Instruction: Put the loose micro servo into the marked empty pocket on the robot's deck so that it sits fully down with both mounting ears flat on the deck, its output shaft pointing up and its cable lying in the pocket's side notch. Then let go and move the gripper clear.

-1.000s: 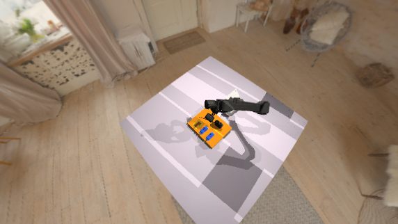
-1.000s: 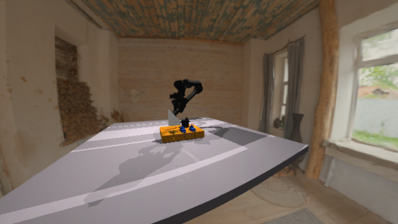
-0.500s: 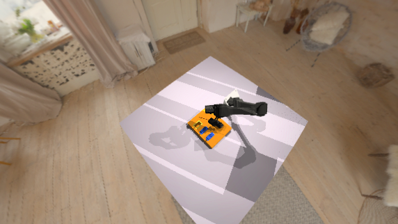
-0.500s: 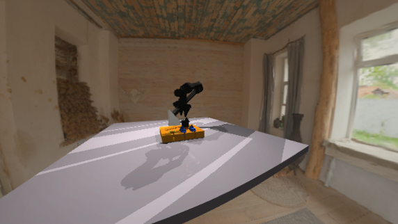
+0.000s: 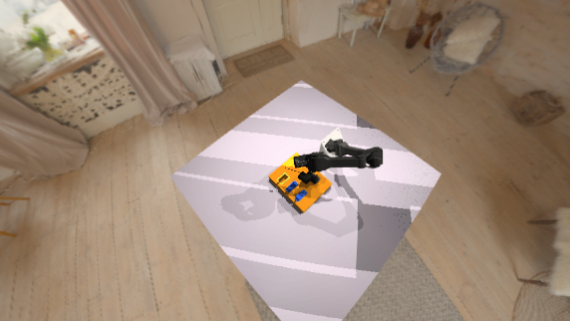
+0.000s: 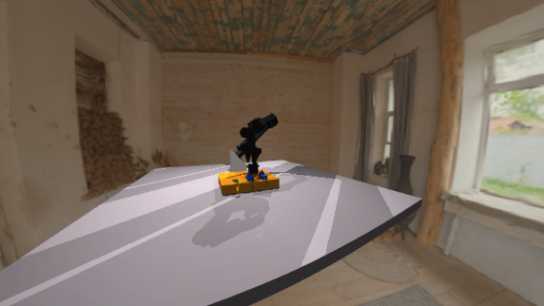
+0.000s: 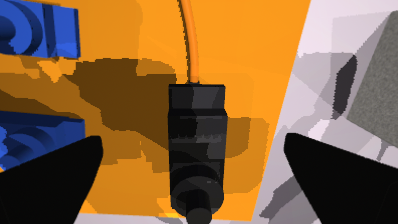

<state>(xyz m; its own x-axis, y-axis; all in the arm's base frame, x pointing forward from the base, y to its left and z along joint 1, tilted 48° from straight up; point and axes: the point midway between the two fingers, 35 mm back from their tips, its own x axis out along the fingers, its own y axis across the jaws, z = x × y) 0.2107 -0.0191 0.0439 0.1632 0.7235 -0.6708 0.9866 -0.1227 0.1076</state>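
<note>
Right now my gripper tip is 40 mm to the left of the orange robot deck and 90 mm above it.
</note>
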